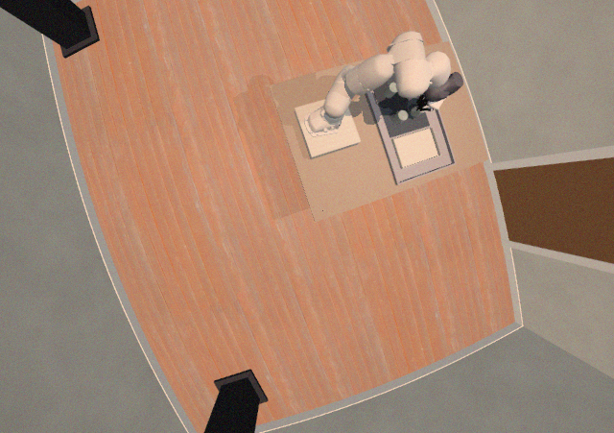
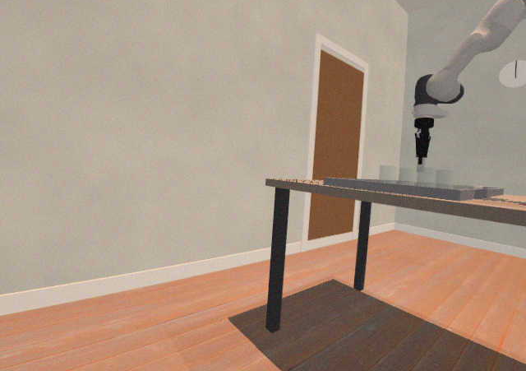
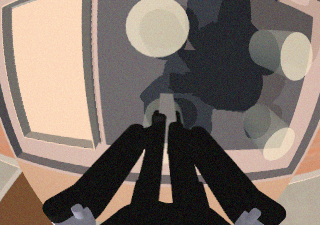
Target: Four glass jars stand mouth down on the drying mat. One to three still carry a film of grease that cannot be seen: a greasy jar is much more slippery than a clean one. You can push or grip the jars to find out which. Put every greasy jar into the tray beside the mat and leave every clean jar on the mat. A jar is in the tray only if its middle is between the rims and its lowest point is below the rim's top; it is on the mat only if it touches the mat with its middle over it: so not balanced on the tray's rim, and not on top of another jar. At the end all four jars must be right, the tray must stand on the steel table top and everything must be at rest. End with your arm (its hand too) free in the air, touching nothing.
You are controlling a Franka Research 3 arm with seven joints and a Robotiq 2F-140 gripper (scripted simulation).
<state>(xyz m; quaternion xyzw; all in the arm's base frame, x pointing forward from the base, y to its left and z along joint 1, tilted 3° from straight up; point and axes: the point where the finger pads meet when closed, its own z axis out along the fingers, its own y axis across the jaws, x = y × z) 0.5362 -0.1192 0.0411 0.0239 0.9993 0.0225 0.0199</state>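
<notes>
Now: the grey drying mat 110 mm below my hand, 90 mm to the left of it and 20 mm behind it. Also, from my hand: tray 230 mm to the right, 100 mm below, 30 mm behind.
</notes>
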